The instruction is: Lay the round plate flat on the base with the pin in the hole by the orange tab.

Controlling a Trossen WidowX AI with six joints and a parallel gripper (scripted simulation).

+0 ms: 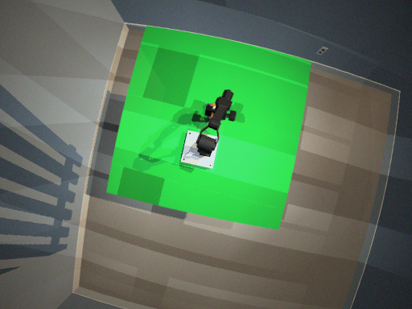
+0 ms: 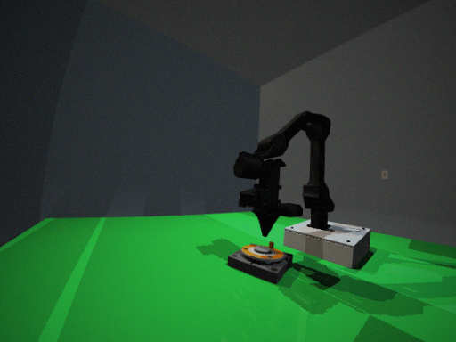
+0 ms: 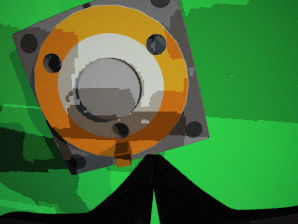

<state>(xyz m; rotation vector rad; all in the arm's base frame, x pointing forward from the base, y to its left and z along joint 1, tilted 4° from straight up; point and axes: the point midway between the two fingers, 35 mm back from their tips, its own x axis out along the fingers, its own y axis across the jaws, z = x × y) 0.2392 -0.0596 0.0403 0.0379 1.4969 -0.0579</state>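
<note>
Now: gripper tip 4 cm short of the dark square base, 3 cm to the right of it and 3 cm above it.
</note>
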